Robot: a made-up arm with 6 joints.
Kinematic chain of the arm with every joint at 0, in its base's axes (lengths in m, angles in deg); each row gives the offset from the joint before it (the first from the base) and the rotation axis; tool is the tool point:
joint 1: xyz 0 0 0.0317 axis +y
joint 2: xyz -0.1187 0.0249 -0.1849 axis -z
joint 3: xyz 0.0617 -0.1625 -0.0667 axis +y
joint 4: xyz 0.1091 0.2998 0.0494 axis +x
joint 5: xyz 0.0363 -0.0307 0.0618 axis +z
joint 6: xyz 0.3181 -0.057 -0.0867 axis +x
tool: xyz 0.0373 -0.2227 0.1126
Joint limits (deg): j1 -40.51..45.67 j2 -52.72..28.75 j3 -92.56..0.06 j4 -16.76..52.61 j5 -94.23..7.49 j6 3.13..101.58
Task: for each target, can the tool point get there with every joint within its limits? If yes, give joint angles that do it. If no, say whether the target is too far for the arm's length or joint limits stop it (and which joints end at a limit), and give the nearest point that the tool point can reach.
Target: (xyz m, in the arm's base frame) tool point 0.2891 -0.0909 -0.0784
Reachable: yes | joints 25.63 -18.68 -65.40 25.49 -19.31 27.10
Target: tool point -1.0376 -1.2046 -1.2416
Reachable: no: too far | nearest point -0.3205 -0.2816 -0.4721 | short by 1.399 m
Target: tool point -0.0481 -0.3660 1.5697
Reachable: no: too far | nearest point -0.0699 -0.0589 0.4336 | short by 1.177 m
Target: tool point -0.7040 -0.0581 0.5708
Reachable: no: joint limits stop it (at a limit: joint 1, joint 2, joint 3, joint 4, joint 6) | nearest point -0.3926 -0.1447 0.2738 | short by 0.439 m
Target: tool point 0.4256 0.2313 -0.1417
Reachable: yes | joints -11.90 -42.66 -34.57 19.90 -24.51 64.76
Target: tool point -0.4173 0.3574 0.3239
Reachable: no: joint limits stop it (at a limit: joint 2, joint 3, joint 4, joint 5, joint 6) | nearest point -0.2768 0.3837 0.2255 | short by 0.174 m
